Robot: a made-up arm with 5 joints.
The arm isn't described. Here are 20 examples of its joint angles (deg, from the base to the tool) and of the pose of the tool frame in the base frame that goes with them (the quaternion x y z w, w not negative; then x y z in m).
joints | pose
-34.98 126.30 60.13 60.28 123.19 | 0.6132 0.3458 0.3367 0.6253 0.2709 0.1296 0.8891
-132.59 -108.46 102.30 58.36 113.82 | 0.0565 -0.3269 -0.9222 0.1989 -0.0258 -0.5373 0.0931
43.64 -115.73 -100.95 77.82 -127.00 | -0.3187 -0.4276 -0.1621 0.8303 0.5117 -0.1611 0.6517
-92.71 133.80 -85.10 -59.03 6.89 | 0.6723 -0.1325 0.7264 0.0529 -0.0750 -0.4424 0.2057
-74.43 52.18 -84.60 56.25 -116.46 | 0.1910 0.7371 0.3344 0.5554 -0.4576 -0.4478 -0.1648
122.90 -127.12 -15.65 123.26 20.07 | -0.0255 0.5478 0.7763 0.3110 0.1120 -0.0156 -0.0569
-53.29 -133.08 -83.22 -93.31 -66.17 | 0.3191 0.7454 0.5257 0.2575 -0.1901 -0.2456 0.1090
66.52 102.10 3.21 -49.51 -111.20 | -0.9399 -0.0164 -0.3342 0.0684 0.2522 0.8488 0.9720
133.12 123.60 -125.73 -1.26 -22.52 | -0.0036 0.5579 -0.3492 0.7528 -0.1528 0.2709 -0.4426
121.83 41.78 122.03 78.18 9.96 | -0.5286 -0.7919 -0.0017 0.3056 -0.1467 0.4081 -0.0011
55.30 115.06 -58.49 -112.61 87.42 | -0.0541 -0.6679 -0.7389 0.0710 -0.1236 0.1890 0.7043
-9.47 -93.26 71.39 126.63 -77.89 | 0.9340 -0.0805 0.3456 0.0416 0.2376 0.3302 0.5440
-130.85 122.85 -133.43 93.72 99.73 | -0.0603 -0.2221 0.2858 0.9303 0.4237 -0.1435 -0.3195
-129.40 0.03 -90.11 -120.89 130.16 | -0.5028 -0.2916 0.4673 0.6662 0.2341 0.0461 -0.3258
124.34 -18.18 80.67 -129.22 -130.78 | 0.1919 0.6425 -0.0672 0.7388 -0.5229 0.1284 -0.6029
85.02 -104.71 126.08 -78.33 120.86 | -0.4241 -0.0431 0.3844 0.8189 0.5001 0.2348 -0.3810
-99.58 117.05 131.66 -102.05 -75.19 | -0.8655 -0.1586 0.2224 0.4198 0.5510 -0.5793 0.4548
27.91 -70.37 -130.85 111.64 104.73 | -0.3869 -0.5047 -0.7716 0.0134 -0.2997 -0.0033 0.5714
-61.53 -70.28 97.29 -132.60 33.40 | 0.2245 0.6175 -0.0907 0.7484 -0.2113 0.2127 0.0882
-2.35 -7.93 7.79 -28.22 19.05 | -0.2233 -0.0119 0.0783 0.9715 -0.1422 -0.1516 0.1962
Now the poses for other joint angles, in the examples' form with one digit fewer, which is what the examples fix.
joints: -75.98 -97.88 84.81 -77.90 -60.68
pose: 0.277 0.517 -0.804 0.101 -0.071 0.395 0.206
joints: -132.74 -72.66 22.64 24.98 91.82
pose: 0.401 -0.722 -0.364 0.431 0.098 -0.259 0.456
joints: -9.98 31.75 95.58 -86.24 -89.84
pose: -0.857 0.068 -0.511 0.032 -0.316 0.228 1.168
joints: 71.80 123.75 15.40 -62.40 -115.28
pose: 0.986 -0.061 0.134 0.075 0.628 0.892 0.729
